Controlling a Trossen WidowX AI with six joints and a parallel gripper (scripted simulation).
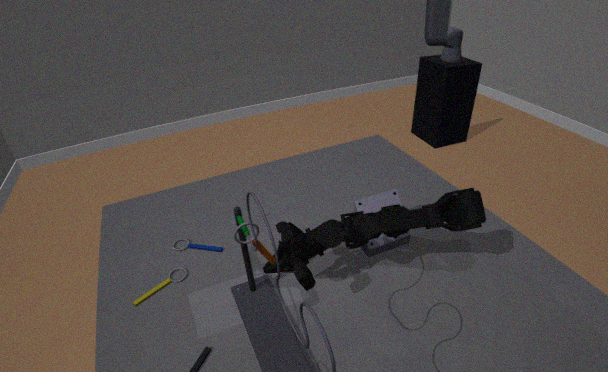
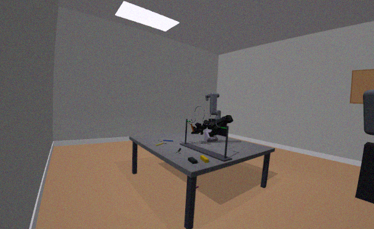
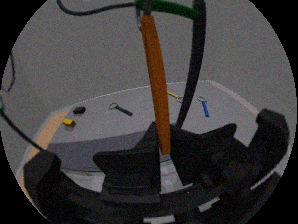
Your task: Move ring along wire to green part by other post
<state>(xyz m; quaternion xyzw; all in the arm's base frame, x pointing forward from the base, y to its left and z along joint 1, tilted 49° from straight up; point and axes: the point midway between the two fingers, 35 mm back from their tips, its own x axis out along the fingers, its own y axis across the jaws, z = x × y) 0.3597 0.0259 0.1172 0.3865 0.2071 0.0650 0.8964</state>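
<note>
Now: the orange-handled ring 90 mm above my gripper tip and 10 mm ahead of it. The rest, counted from my gripper tip: yellow-handled ring: 270 mm ahead, 180 mm to the right, 140 mm below; then blue-handled ring: 310 mm to the right, 170 mm ahead, 140 mm below; then yellow block: 450 mm to the left, 180 mm ahead, 130 mm below.
</note>
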